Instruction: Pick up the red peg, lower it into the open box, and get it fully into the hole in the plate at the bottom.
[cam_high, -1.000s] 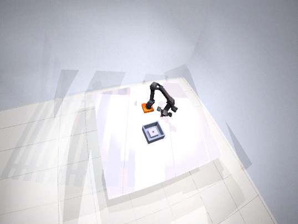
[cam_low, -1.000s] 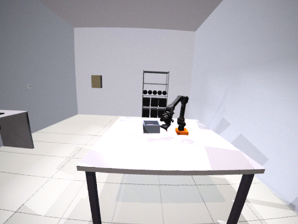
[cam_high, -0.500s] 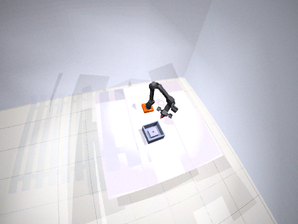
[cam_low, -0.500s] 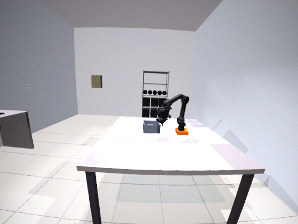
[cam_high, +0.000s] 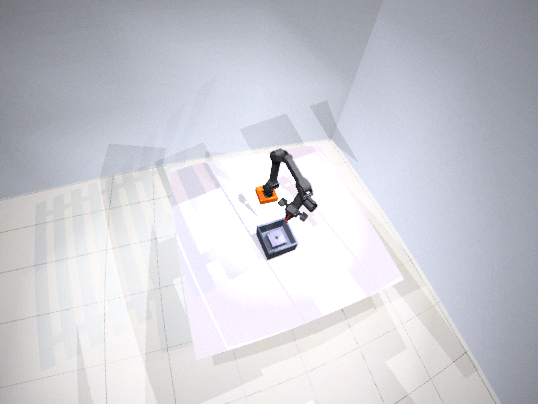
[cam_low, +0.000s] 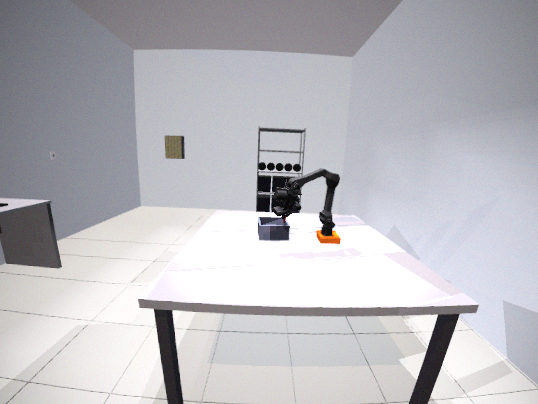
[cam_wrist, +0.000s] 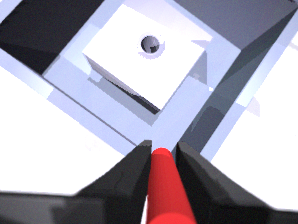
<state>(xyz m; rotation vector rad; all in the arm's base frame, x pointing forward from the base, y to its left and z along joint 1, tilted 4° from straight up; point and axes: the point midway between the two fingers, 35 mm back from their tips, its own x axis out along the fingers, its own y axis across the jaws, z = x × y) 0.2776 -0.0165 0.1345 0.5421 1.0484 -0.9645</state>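
Right now the pale plate is 5 cm ahead of my gripper tip, 8 cm to the right of it and 9 cm below it. The rest, counted from my gripper tip: grey box (5 cm ahead, 8 cm to the right, 11 cm below); then red peg (1 cm to the left, 2 cm above).
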